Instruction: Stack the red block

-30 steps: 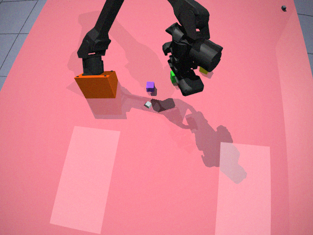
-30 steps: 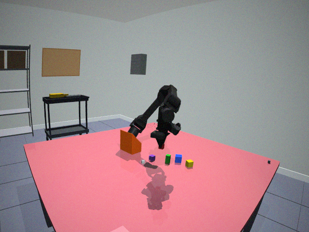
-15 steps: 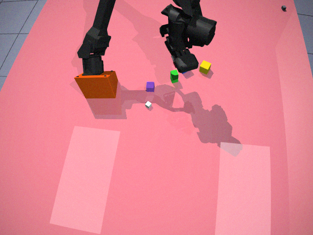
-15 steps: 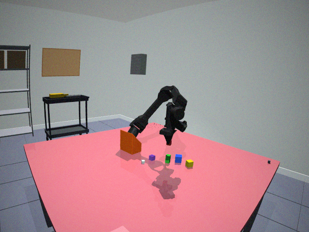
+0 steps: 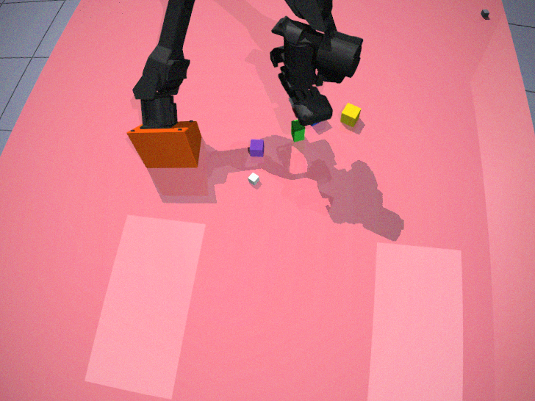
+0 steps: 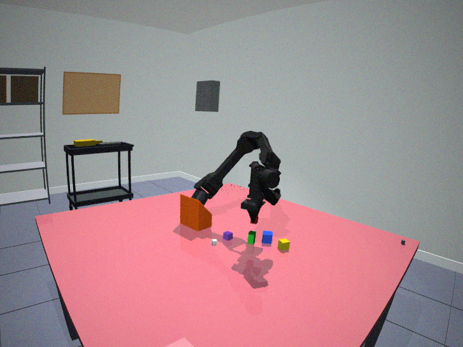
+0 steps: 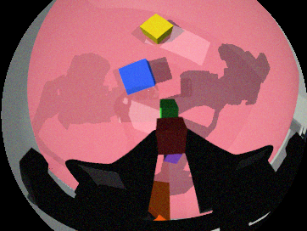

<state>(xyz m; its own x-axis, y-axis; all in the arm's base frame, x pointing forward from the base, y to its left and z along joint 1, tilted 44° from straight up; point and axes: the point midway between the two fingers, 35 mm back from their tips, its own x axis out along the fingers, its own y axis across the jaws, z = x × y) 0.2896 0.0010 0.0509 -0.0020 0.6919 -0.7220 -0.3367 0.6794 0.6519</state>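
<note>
My gripper tip is 4 cm short of the blue cube, 5 cm to the right of it and 8 cm above it. The rest, counted from my gripper tip: yellow cube (12 cm ahead, 5 cm to the left, 8 cm below); then red block (right at my gripper tip); then purple cube (9 cm behind, 4 cm to the right, 8 cm below).
</note>
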